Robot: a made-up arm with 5 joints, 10 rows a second.
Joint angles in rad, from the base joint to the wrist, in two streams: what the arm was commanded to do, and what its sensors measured. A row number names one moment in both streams.
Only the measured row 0 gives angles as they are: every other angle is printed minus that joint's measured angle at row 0.
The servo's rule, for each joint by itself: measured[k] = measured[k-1] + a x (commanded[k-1-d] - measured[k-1]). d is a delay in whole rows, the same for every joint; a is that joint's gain. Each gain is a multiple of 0.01, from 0.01 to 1. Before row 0 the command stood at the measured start. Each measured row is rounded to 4 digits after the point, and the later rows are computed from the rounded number. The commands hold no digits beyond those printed.
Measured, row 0:
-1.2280 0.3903 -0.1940 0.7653 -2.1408
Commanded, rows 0 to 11:
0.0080 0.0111 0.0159 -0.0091 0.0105
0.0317 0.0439 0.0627 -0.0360 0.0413
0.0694 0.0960 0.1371 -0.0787 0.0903
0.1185 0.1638 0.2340 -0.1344 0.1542
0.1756 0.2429 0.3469 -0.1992 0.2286
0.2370 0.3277 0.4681 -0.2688 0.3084
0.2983 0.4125 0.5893 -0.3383 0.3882
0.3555 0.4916 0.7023 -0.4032 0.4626
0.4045 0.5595 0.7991 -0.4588 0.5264
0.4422 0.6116 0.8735 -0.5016 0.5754
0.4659 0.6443 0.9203 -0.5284 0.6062
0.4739 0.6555 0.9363 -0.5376 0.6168
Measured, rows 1 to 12:
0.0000 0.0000 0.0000 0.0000 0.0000
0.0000 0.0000 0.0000 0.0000 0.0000
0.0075 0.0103 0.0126 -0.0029 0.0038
0.0302 0.0415 0.0522 -0.0135 0.0173
0.0670 0.0922 0.1193 -0.0344 0.0436
0.1154 0.1588 0.2099 -0.0664 0.0834
0.1720 0.2370 0.3181 -0.1089 0.1357
0.2331 0.3214 0.4366 -0.1601 0.1979
0.2944 0.4061 0.5572 -0.2171 0.2664
0.3518 0.4856 0.6718 -0.2767 0.3370
0.4013 0.5543 0.7724 -0.3350 0.4052
0.4397 0.6076 0.8523 -0.3883 0.4665
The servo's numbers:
d 2
a 0.94 0.93 0.79 0.32 0.36

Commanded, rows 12 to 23:
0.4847 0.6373 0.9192 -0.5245 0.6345
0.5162 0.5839 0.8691 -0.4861 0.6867
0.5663 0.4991 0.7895 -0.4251 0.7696
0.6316 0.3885 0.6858 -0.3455 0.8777
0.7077 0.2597 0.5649 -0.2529 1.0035
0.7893 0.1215 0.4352 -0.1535 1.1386
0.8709 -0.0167 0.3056 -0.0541 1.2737
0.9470 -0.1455 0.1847 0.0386 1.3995
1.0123 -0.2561 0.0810 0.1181 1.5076
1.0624 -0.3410 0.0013 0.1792 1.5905
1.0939 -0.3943 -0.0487 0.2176 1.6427
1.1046 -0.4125 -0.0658 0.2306 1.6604
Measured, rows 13 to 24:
0.4643 0.6417 0.9060 -0.4331 0.5168
0.4733 0.6545 0.9299 -0.4665 0.5528
0.4840 0.6385 0.9214 -0.4851 0.5822
0.5143 0.5877 0.8801 -0.4854 0.6198
0.5632 0.5053 0.8085 -0.4661 0.6737
0.6275 0.3967 0.7116 -0.4275 0.7471
0.7029 0.2693 0.5957 -0.3716 0.8394
0.7841 0.1318 0.4689 -0.3018 0.9471
0.8657 -0.0063 0.3399 -0.2225 1.0647
0.9421 -0.1358 0.2173 -0.1389 1.1852
1.0081 -0.2477 0.1096 -0.0567 1.3013
1.0591 -0.3345 0.0240 0.0188 1.4054

